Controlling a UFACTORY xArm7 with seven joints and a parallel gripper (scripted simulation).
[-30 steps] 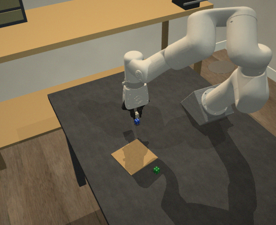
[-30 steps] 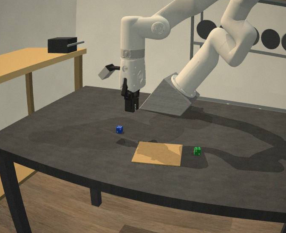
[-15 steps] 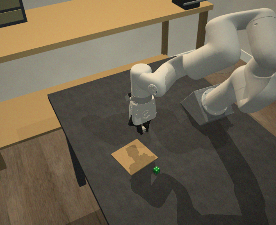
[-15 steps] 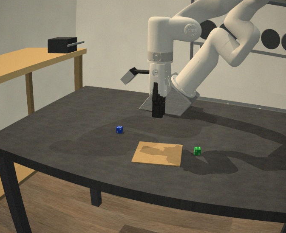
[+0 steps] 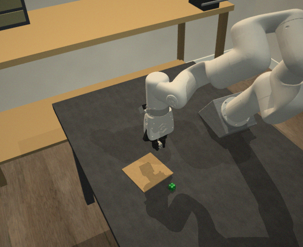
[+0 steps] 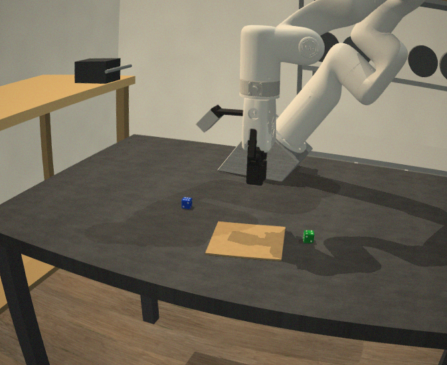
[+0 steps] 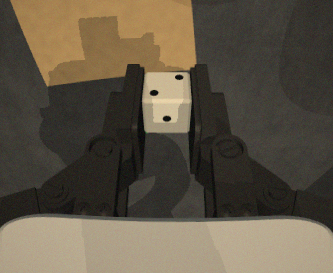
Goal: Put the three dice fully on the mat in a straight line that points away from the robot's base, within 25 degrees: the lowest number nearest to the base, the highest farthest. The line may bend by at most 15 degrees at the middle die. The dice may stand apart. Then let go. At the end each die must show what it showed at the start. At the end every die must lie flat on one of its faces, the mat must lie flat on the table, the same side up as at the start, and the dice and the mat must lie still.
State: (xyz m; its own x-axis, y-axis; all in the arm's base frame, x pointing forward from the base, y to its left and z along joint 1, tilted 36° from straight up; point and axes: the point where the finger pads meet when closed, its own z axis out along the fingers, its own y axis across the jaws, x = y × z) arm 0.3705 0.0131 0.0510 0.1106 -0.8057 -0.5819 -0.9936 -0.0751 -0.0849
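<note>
Now: the tan square mat 5 cm ahead of my hand, 1 cm to the left of it and 12 cm below it. From my hand the other things lie so: green die 1 cm ahead, 12 cm to the left, 11 cm below; white die 1 cm below; blue die 5 cm behind, 17 cm to the right, 11 cm below.
</note>
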